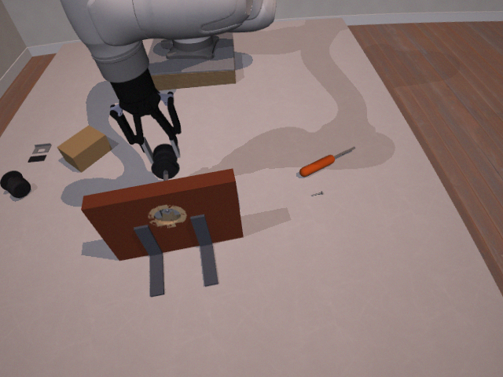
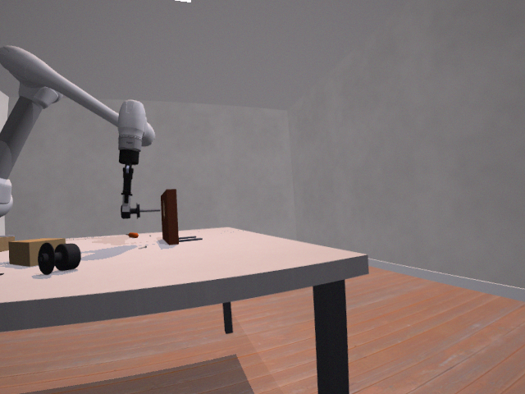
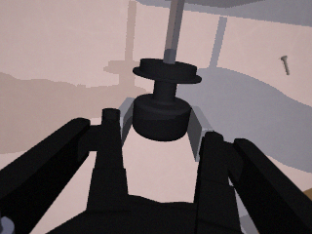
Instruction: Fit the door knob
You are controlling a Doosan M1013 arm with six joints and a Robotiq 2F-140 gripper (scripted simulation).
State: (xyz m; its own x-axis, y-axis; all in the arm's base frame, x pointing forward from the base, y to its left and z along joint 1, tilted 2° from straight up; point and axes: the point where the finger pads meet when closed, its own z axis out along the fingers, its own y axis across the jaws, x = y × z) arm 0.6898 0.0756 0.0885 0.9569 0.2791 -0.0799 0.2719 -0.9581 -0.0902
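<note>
Right now the latch socket is 160 mm ahead of my hand, 50 mm to the left of it and 30 mm below it. The rest, counted from my hand: tan box: 140 mm behind, 320 mm to the right, 130 mm below; brown wood panel: 160 mm ahead, 50 mm to the left, 50 mm below; screw: 10 mm behind, 380 mm to the left, 160 mm below.
</note>
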